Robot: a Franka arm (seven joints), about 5 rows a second.
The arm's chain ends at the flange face. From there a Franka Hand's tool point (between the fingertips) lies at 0.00 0.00 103.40 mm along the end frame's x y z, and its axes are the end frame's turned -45 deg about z.
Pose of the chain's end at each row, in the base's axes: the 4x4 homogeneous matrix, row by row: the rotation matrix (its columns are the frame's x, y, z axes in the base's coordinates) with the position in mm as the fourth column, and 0 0 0 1 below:
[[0.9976, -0.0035, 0.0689, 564.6], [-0.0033, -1.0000, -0.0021, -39.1], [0.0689, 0.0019, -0.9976, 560.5], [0, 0, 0, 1]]
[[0.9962, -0.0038, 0.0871, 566.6], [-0.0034, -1.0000, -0.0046, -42.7], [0.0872, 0.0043, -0.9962, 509.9], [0, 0, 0, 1]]
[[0.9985, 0.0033, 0.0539, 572.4], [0.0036, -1.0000, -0.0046, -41.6], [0.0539, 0.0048, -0.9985, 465.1], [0, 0, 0, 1]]
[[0.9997, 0.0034, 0.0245, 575.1], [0.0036, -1.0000, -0.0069, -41.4], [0.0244, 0.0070, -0.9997, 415.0], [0, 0, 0, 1]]
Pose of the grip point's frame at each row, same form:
[[0.7079, 0.7029, 0.0689, 571.7], [0.7048, -0.7094, -0.0021, -39.3], [0.0474, 0.0501, -0.9976, 457.3], [0, 0, 0, 1]]
[[0.7071, 0.7017, 0.0871, 575.6], [0.7047, -0.7095, -0.0046, -43.2], [0.0586, 0.0647, -0.9962, 406.9], [0, 0, 0, 1]]
[[0.7037, 0.7084, 0.0539, 578.0], [0.7097, -0.7046, -0.0046, -42.1], [0.0347, 0.0415, -0.9985, 361.9], [0, 0, 0, 1]]
[[0.7045, 0.7093, 0.0245, 577.6], [0.7097, -0.7046, -0.0069, -42.1], [0.0123, 0.0222, -0.9997, 311.6], [0, 0, 0, 1]]

